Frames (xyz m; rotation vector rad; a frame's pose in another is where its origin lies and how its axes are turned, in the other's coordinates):
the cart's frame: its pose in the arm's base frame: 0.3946 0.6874 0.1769 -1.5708 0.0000 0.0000
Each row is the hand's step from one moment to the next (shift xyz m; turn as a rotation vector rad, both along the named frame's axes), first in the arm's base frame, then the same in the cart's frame.
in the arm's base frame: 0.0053 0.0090 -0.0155 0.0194 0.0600 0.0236
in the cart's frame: 0.0053 0.0155 0.0090 0.0194 -0.0236 0.0600
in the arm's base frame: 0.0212 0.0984 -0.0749 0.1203 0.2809 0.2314
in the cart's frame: 0.0212 0.0749 0.0984 0.1203 -0.2314 0.2809
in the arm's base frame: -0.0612 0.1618 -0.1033 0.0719 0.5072 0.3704
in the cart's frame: -0.0612 0.1033 0.1618 0.0719 -0.3704 0.5072
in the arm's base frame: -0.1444 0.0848 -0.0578 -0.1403 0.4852 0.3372
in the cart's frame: -0.1444 0.0578 0.0848 -0.1403 -0.3372 0.4852
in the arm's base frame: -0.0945 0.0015 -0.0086 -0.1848 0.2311 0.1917
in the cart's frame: -0.0945 0.0086 0.0015 -0.1848 -0.1917 0.2311
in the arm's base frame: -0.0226 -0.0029 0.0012 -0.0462 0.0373 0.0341
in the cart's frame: -0.0226 -0.0012 -0.0029 -0.0462 -0.0341 0.0373
